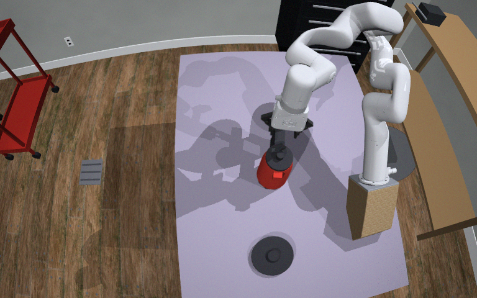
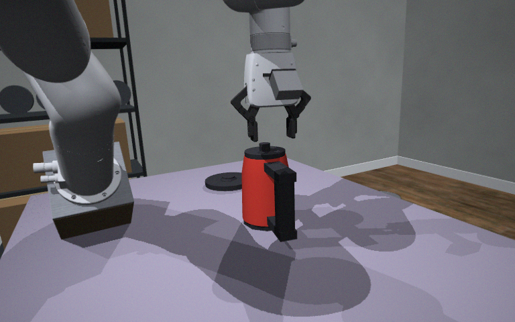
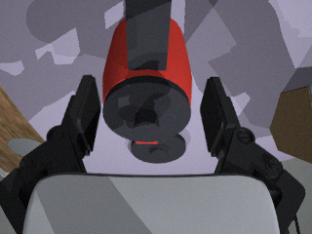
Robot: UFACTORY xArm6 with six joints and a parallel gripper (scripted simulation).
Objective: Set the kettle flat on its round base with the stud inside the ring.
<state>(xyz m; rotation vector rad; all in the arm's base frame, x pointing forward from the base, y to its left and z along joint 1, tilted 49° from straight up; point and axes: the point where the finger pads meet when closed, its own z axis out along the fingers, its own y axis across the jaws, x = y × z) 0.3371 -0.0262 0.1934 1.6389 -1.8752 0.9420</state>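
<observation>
The red kettle is 1 cm ahead of my hand, 3 cm to the left of it and 13 cm below it. Also, from my hand: round dark base: 4 cm ahead, 38 cm to the left, 21 cm below.
</observation>
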